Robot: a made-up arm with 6 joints. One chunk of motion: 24 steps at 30 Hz.
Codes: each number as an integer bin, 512 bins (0 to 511) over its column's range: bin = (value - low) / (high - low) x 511, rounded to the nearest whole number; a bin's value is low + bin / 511 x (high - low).
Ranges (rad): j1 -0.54..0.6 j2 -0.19..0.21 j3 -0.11..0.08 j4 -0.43..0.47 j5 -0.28..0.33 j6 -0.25..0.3
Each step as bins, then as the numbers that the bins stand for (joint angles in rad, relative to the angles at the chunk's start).
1 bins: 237 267 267 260 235 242
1 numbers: -0.0113 0.0190 -0.0107 0.0279 0.0005 0.0105
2 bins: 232 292 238 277 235 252
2 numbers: -0.0224 0.0386 -0.0215 0.0579 0.0005 0.0212
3 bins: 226 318 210 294 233 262
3 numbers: -0.0358 0.0589 -0.0319 0.0878 -0.0019 0.0320
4 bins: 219 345 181 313 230 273
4 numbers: -0.0514 0.0801 -0.0427 0.1213 -0.0054 0.0438
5 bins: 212 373 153 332 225 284
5 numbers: -0.0670 0.1020 -0.0531 0.1547 -0.0114 0.0557
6 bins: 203 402 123 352 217 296
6 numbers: -0.0871 0.1247 -0.0643 0.1900 -0.0210 0.0686
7 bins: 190 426 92 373 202 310
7 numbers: -0.1161 0.1435 -0.0758 0.2269 -0.0389 0.0837
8 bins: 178 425 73 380 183 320
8 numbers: -0.1429 0.1427 -0.0829 0.2393 -0.0615 0.0944
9 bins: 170 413 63 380 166 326
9 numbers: -0.1607 0.1333 -0.0866 0.2393 -0.0818 0.1009
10 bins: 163 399 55 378 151 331
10 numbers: -0.1764 0.1223 -0.0895 0.2358 -0.0997 0.1063
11 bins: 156 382 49 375 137 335
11 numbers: -0.1920 0.1090 -0.0918 0.2305 -0.1165 0.1106
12 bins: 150 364 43 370 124 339
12 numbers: -0.2054 0.0949 -0.0940 0.2217 -0.1320 0.1149
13 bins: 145 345 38 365 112 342
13 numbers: -0.2165 0.0801 -0.0959 0.2129 -0.1463 0.1181
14 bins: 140 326 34 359 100 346
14 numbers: -0.2277 0.0652 -0.0974 0.2023 -0.1606 0.1224
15 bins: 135 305 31 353 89 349
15 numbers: -0.2388 0.0487 -0.0985 0.1917 -0.1738 0.1256
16 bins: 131 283 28 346 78 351
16 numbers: -0.2477 0.0315 -0.0996 0.1794 -0.1869 0.1278
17 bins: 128 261 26 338 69 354
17 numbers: -0.2544 0.0143 -0.1003 0.1653 -0.1976 0.1310
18 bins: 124 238 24 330 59 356
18 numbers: -0.2634 -0.0037 -0.1011 0.1512 -0.2096 0.1332
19 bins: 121 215 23 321 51 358
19 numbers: -0.2701 -0.0217 -0.1014 0.1354 -0.2191 0.1353
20 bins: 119 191 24 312 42 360
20 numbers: -0.2745 -0.0405 -0.1011 0.1195 -0.2299 0.1375
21 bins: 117 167 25 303 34 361
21 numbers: -0.2790 -0.0593 -0.1007 0.1037 -0.2394 0.1386
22 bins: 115 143 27 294 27 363
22 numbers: -0.2834 -0.0781 -0.1000 0.0878 -0.2478 0.1407
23 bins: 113 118 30 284 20 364
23 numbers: -0.2879 -0.0976 -0.0988 0.0702 -0.2561 0.1418
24 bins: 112 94 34 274 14 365
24 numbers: -0.2901 -0.1164 -0.0974 0.0526 -0.2633 0.1429
